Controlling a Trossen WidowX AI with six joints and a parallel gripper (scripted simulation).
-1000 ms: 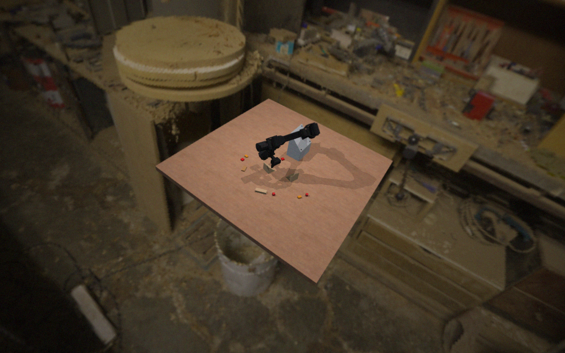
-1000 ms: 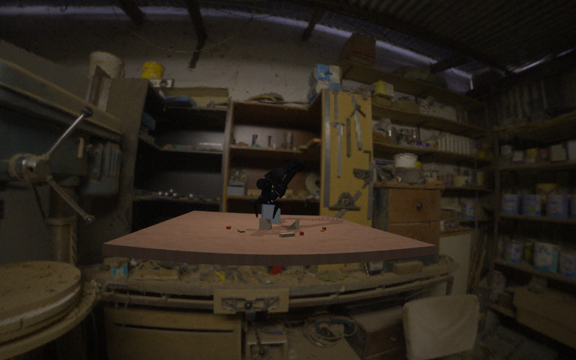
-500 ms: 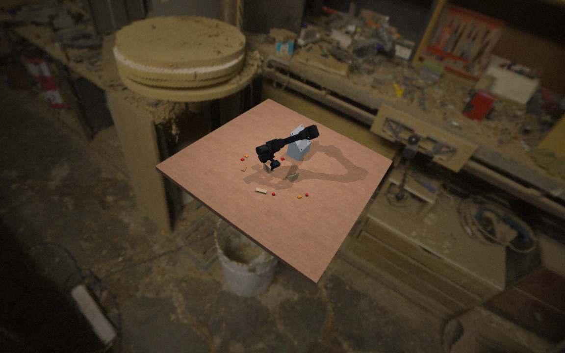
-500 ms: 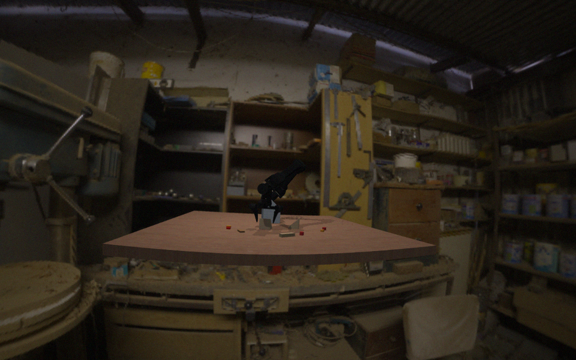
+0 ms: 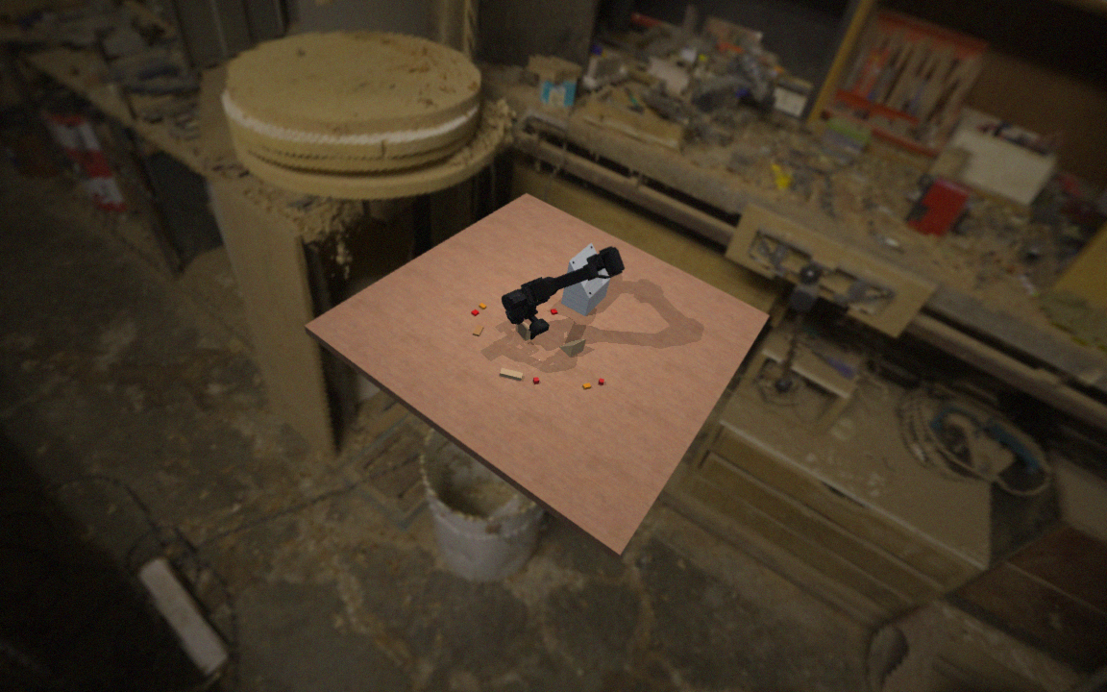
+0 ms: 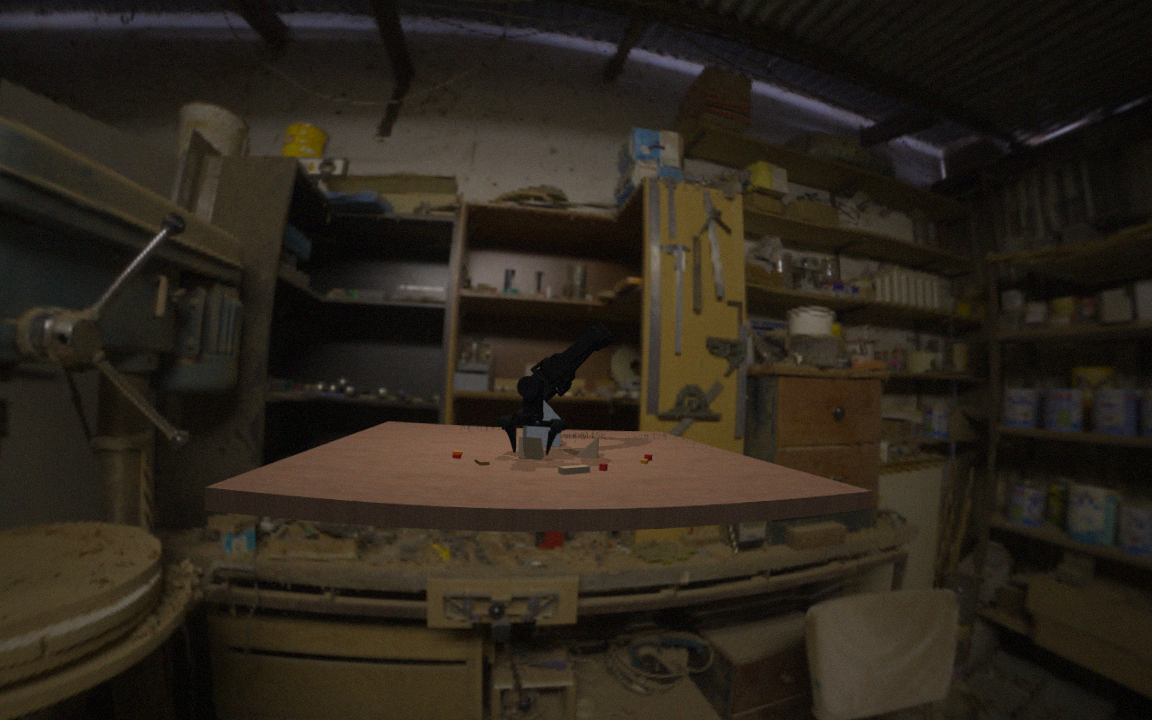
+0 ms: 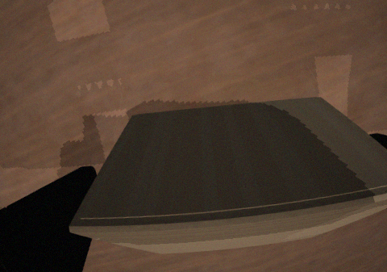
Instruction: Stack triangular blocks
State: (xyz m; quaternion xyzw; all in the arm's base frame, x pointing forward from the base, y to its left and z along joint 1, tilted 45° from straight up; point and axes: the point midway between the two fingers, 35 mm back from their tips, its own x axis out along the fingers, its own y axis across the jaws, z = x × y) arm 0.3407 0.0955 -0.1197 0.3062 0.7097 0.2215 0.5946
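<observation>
Right now my gripper tip is right at the triangular block. Also, from my gripper tip: flat wooden slat: 18 cm ahead, 11 cm to the left.
</observation>
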